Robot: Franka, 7 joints.
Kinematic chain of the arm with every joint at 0, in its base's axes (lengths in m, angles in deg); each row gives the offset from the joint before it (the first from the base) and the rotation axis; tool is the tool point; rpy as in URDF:
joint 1: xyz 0 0 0.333 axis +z
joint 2: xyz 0 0 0 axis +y
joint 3: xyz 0 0 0.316 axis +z
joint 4: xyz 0.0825 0 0 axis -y
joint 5: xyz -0.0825 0 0.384 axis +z
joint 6: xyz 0 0 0 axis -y
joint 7: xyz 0.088 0 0 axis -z
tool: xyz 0 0 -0.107 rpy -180 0 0
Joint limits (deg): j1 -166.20..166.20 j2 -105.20..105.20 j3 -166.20..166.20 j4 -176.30..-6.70 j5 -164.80..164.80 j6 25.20..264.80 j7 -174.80..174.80
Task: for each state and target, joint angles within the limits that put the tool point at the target. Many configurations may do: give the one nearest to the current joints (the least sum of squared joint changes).
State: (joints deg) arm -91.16 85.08 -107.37 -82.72 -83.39 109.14 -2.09
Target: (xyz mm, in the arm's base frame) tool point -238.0 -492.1 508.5
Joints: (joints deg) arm -51.98 105.20 -104.02 -112.01 -72.41 86.62 -2.09
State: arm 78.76 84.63 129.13 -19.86 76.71 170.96 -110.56
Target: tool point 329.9 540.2 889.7
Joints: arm 48.15 50.73 135.78 -13.43 75.52 165.44 -110.56
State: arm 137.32 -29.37 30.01 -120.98 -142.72 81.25 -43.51
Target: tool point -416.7 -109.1 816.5
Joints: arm 143.91 -29.10 41.61 -114.21 -145.98 83.92 -43.51
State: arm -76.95 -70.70 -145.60 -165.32 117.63 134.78 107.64
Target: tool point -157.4 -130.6 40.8
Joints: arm -74.02 -74.54 -146.41 -163.02 117.75 134.81 107.64
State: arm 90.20 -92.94 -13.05 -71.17 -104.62 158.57 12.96
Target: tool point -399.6 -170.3 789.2
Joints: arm 69.54 -97.37 25.46 -105.43 -109.12 174.61 12.96
